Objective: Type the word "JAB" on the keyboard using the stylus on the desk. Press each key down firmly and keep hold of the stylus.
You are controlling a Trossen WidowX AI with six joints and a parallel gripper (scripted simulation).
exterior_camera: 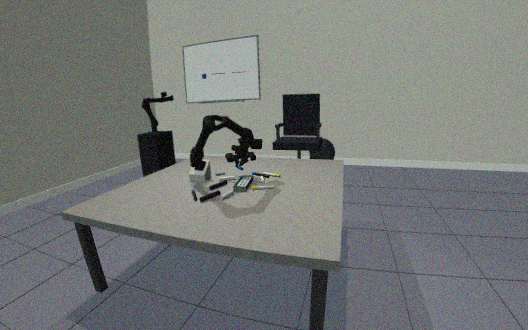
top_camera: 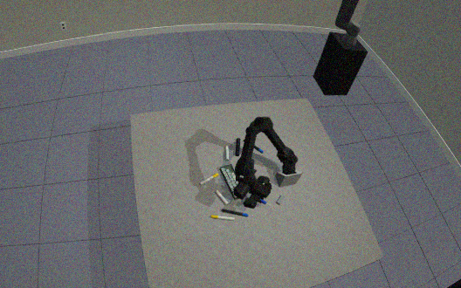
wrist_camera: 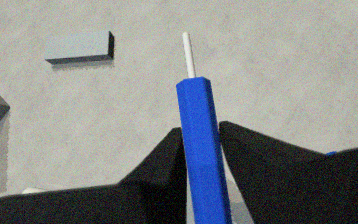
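Now: gripper tip 3 cm to the right of the grey stylus tip and 3 cm past it. Round my gripper tip: grey block: 13 cm behind, 5 cm below, 1 cm to the right; then blue stylus: 1 cm to the left, 1 cm behind.
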